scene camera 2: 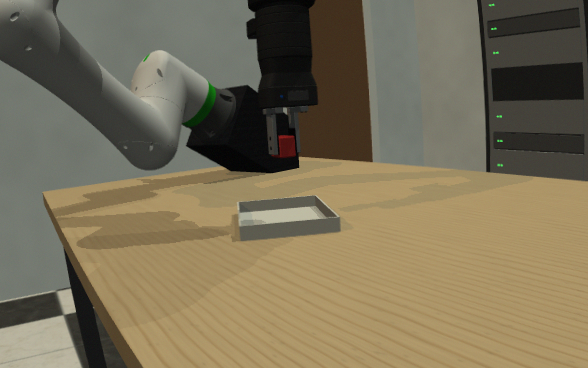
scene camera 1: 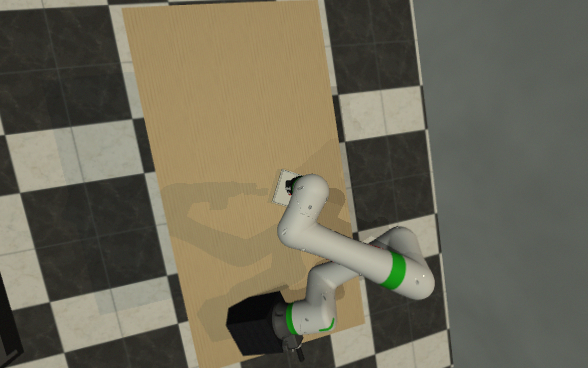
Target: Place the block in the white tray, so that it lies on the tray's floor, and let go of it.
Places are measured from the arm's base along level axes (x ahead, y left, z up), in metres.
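Where they show: gripper, fingertip midpoint: (scene camera 2: 284, 153); arm's base, link origin: (scene camera 2: 215, 116) (scene camera 1: 281, 319).
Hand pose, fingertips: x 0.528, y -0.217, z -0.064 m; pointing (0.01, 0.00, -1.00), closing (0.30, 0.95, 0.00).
Each offset is from my fingertips to the top centre of the thing. Level surfaces: height alone.
The red block @(dx -0.005, dy +0.001, dz +0.024 m) (scene camera 2: 286, 146) is held between the fingers of my gripper (scene camera 2: 284, 145), which is shut on it and points straight down. In the scene camera 2 view they are in the air, clearly above the level of the white tray @(dx -0.006, dy -0.006, dz -0.080 m) (scene camera 2: 290, 230) (scene camera 1: 279, 195). The tray stands upright on the table, and the part of its floor that shows is bare. In the scene camera 1 view the arm's wrist covers the right part of the tray and most of the gripper, and a trace of red shows at the fingers over the tray.
The wooden table @(dz -0.100 m) (scene camera 1: 225, 100) (scene camera 2: 400, 280) carries the tray. The arm's black base (scene camera 1: 257, 325) (scene camera 2: 240, 135) stands at one end of the table. A dark rack with green lights (scene camera 2: 537, 117) stands behind the table. Arm shadows lie across the table.
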